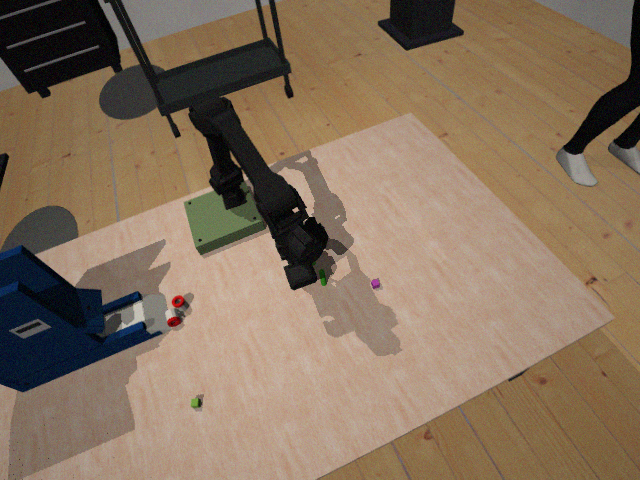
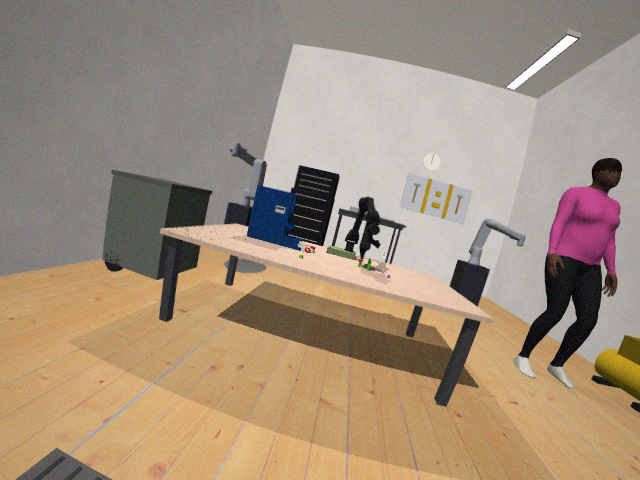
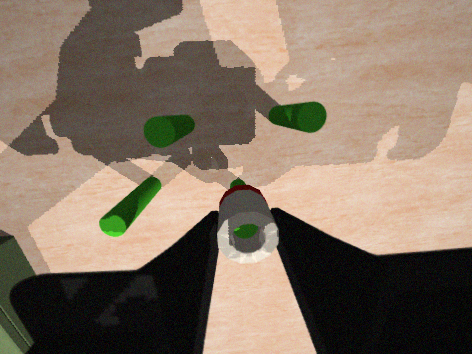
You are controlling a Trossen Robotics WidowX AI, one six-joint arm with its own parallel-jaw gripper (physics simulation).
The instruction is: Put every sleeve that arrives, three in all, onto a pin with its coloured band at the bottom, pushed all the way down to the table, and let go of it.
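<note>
My gripper (image 3: 244, 216) (image 1: 309, 278) (image 2: 364, 257) is shut on a grey sleeve (image 3: 246, 204) and holds it upright, its red band at the lower end. The sleeve sits over a green pin (image 3: 245, 230). The pin's top shows inside the bore and its foot shows just beyond the band. Three more green pins (image 3: 168, 130) (image 3: 298, 116) (image 3: 129, 207) stand bare on the table around it. Two more sleeves (image 1: 178, 301) (image 1: 174, 322) with red bands lie at the mouth of the blue feeder (image 1: 99, 329).
The arm stands on a green base plate (image 1: 213, 229) on the wooden table (image 1: 461, 238) (image 2: 223, 235). A small purple block (image 1: 375, 283) lies right of the pins and a small green block (image 1: 195, 403) near the front left. A black cart (image 1: 223, 71) stands behind the table.
</note>
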